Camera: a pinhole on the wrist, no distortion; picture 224 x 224 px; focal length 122.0 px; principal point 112.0 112.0 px. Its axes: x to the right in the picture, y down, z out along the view. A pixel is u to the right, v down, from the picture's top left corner.
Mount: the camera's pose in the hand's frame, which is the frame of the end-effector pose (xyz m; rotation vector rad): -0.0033 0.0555 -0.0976 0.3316 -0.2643 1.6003
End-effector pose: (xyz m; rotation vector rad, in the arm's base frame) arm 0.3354 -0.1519 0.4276 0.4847 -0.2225 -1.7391
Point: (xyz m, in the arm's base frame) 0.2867 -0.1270 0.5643
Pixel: 135 138
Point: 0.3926 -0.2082 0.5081
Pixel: 200 83
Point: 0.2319 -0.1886 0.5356
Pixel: 112 103
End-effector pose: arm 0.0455 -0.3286 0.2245 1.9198 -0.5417 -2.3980
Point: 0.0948 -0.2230 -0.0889
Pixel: outside the picture
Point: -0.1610 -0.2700 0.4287
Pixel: 159 175
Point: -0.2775 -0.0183 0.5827
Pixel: 122 189
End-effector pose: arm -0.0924 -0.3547 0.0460 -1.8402 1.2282 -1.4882
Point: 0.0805 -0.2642 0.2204
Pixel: 24 114
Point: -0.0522 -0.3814 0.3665
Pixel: outside the picture
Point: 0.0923 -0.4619 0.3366
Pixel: 28 24
